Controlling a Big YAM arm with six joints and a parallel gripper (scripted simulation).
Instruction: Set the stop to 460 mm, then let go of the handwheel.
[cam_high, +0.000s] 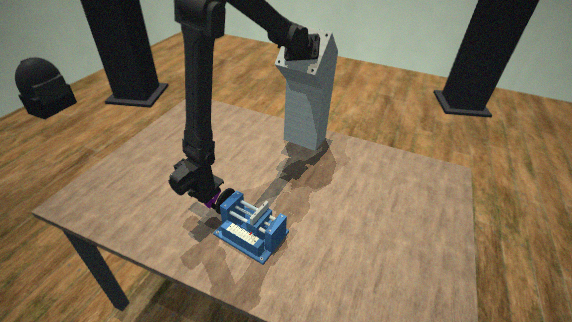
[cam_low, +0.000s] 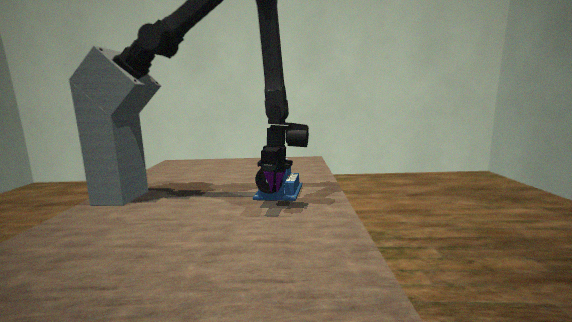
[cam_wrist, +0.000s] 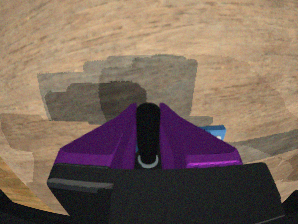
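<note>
Right now my hand is 1 cm short of the black handwheel and 3 cm to the right of it. The rest, counted from my hand: dark handle: 1 cm ahead, 1 cm to the left; then stop fixture: 7 cm ahead, 17 cm to the left, 3 cm above.
</note>
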